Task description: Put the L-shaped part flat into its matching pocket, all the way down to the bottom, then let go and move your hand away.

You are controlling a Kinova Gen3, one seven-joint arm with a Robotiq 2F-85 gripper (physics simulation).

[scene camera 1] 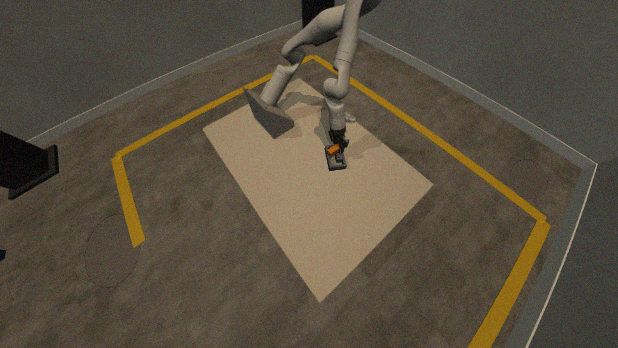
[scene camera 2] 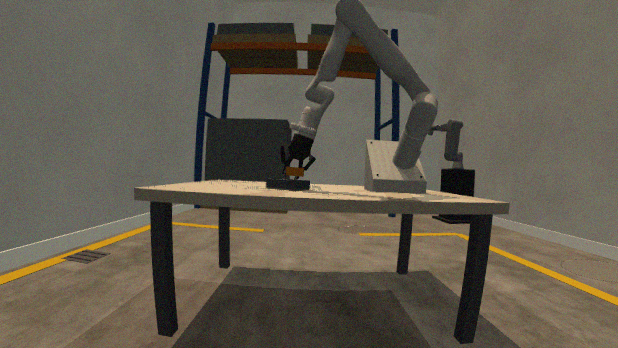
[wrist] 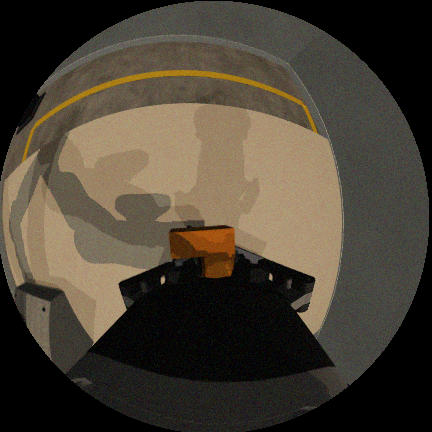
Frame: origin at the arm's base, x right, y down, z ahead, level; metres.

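Seen in the pictures: gripper, fingertip midpoint: [scene camera 1: 339,150] [scene camera 2: 289,178] [wrist: 216,258]; arm's base, link origin: [scene camera 1: 267,102] [scene camera 2: 402,161].
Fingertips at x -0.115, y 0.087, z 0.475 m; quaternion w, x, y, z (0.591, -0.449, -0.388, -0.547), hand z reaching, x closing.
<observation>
Offsets run from my fingertips to a thing's top centre.
The orange L-shaped part @[dy -0.041, dx +0.011, dz -0.024 m] [scene camera 1: 333,149] [scene camera 2: 295,171] [wrist: 202,242] is held between the fingertips of my gripper [scene camera 1: 340,146] [scene camera 2: 298,167] [wrist: 216,258], which is shut on it. The dark tray with the pocket @[dy +0.006, dx +0.032, dz +0.007 m] [scene camera 1: 337,168] [scene camera 2: 288,185] lies on the table below. In the second scene view the part is a little above the tray's top edge. In the first scene view it shows over the tray's far end, and part of the pocket shows in front of it. In the wrist view the part and the gripper hide most of the tray.
The table top [scene camera 1: 320,225] [scene camera 2: 320,202] [wrist: 290,165] carries the arm's slanted grey base [scene camera 1: 267,117] [scene camera 2: 395,185] [wrist: 42,320]. A small light object [scene camera 1: 350,118] lies behind the gripper. A storage rack [scene camera 2: 202,100] and another arm on a black pedestal [scene camera 2: 457,182] stand beyond the table.
</observation>
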